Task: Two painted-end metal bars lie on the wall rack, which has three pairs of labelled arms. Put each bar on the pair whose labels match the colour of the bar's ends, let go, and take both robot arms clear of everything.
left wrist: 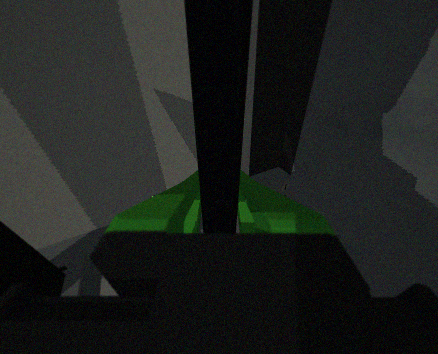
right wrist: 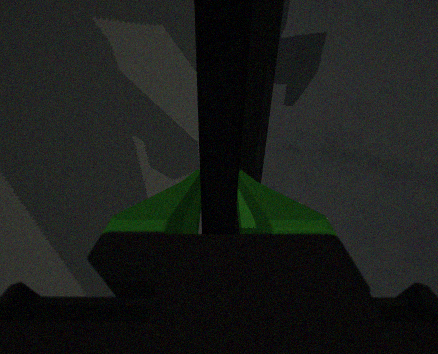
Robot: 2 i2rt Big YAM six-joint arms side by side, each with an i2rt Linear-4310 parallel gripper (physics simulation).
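Places are measured from the left arm's base along level axes (x ahead, y left, z up), in metres.
Pixels of known places: left gripper, fingertip midpoint: (left wrist: 219, 176); right gripper, fingertip midpoint: (right wrist: 219, 176).
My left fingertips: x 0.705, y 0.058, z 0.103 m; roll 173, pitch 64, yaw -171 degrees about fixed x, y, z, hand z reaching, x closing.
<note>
Ahead of a thing's pixels: the offset from my left fingertips to its top centre. "spot": to the spot under its first point.
A black metal bar {spot: dx -0.009, dy -0.065, dz +0.009 m} (left wrist: 220, 100) runs from the top of the left wrist view down between the green fingers of my left gripper (left wrist: 219, 176), which is shut on it. In the right wrist view a black metal bar (right wrist: 220, 100) runs the same way between the green fingers of my right gripper (right wrist: 219, 176), which is shut on it. The painted ends do not show, and I cannot tell whether both grippers hold the same bar. No label or label colour can be made out. Both gripper bodies hide what lies below the fingers.
A second dark strip (left wrist: 287, 75) slants beside the bar in the left wrist view; it may be a shadow. A black shape {spot: dx -0.016, dy -0.003, dz +0.110 m} (left wrist: 25, 265) stands at the lower left. Grey surfaces with angular light and dark patches fill both dim backgrounds, including a dark patch {spot: dx +0.085, dy -0.293, dz -0.103 m} (right wrist: 302, 57) at upper right.
</note>
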